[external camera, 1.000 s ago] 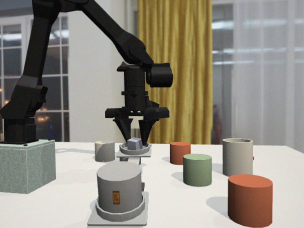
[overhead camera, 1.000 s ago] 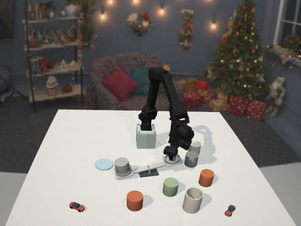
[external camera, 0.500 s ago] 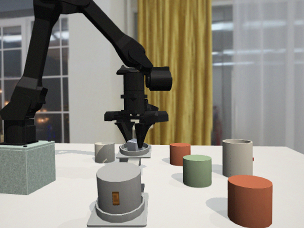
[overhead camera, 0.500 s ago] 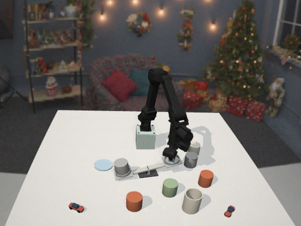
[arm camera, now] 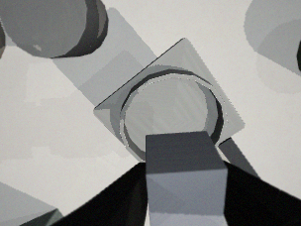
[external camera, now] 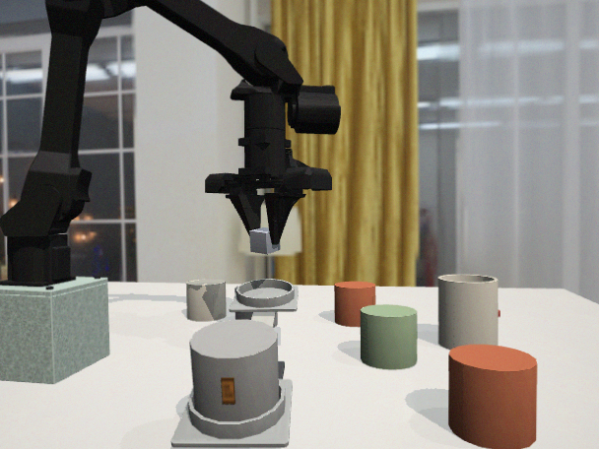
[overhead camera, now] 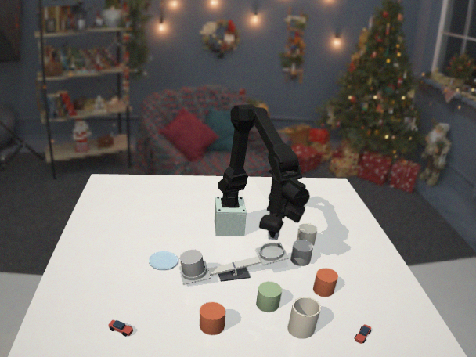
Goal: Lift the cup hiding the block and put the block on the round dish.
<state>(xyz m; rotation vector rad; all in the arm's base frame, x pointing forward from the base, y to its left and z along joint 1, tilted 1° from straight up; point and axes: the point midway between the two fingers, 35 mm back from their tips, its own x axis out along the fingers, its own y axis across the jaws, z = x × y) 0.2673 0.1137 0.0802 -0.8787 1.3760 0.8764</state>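
The pale blue round dish is 36 cm to the right of my gripper tip, 14 cm below it and 5 cm behind it. Round my gripper tip: pale grey block: right at my gripper tip; then beige cup: 16 cm to the left, 14 cm behind, 11 cm below; then green cylinder: 18 cm ahead, 11 cm below, 3 cm to the right.
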